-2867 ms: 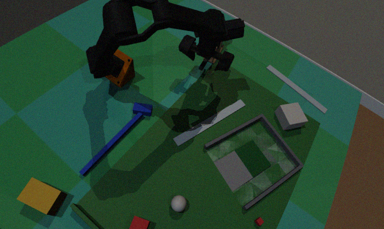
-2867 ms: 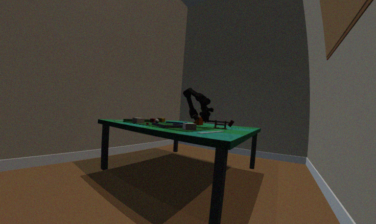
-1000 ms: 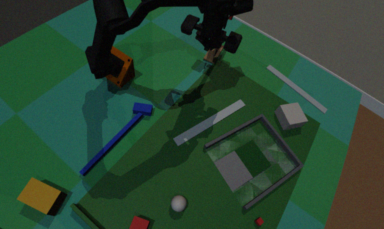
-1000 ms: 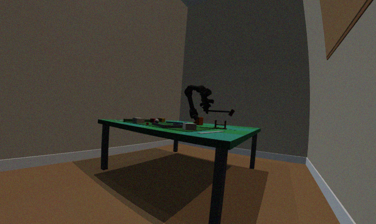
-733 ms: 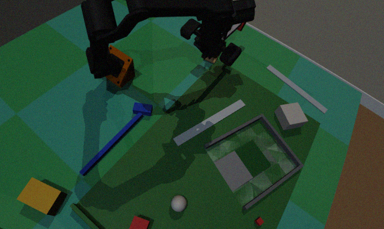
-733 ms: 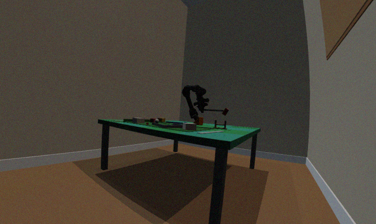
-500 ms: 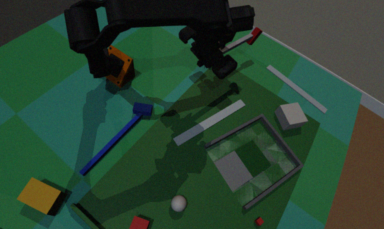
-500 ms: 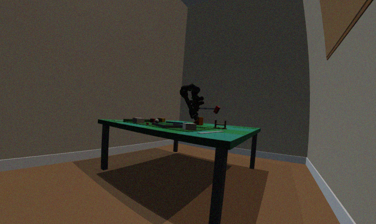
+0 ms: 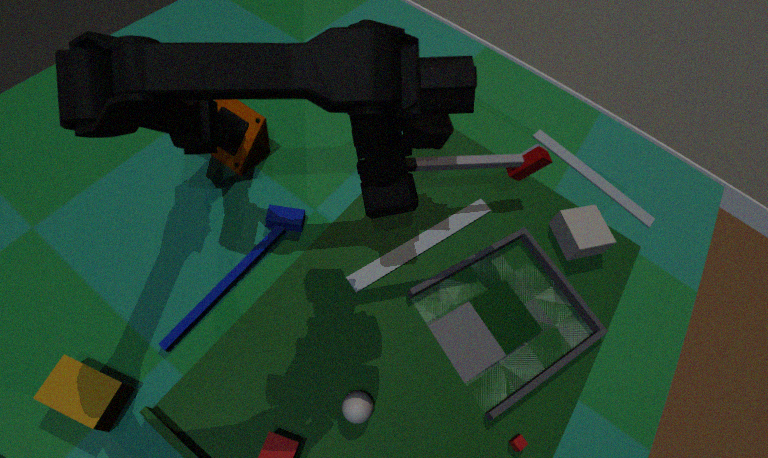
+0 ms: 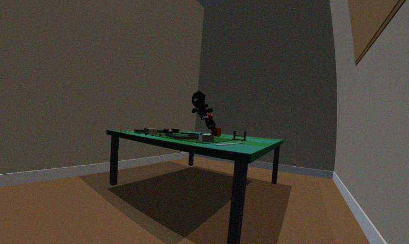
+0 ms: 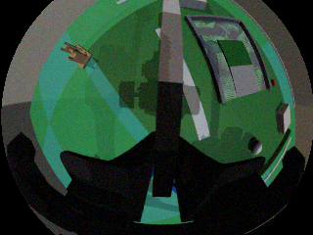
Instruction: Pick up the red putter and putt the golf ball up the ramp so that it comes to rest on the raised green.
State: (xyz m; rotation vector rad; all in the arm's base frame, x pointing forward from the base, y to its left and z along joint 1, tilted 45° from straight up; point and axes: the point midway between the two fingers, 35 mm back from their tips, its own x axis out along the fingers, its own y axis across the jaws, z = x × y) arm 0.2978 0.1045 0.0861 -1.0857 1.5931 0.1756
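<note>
Right now my gripper tip is 8 cm short of the red putter, 8 cm to the right of it and 2 cm below it. Round my gripper tip: white golf ball: 15 cm ahead, 24 cm to the right, 13 cm below; yellow block: 15 cm behind, 44 cm to the right, 13 cm below; wooden stand: 8 cm behind, 33 cm to the left, 12 cm below.
</note>
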